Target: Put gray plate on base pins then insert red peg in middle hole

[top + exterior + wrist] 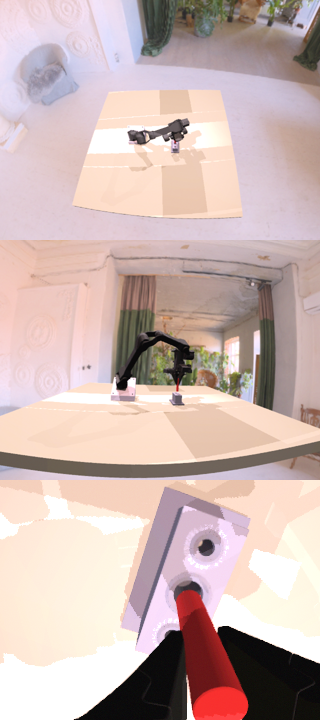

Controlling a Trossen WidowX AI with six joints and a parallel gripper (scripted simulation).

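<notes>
The gray plate lies 70 mm below my gripper tip. Round my gripper tip: base: 110 mm below; then red peg: right at my gripper tip.
</notes>
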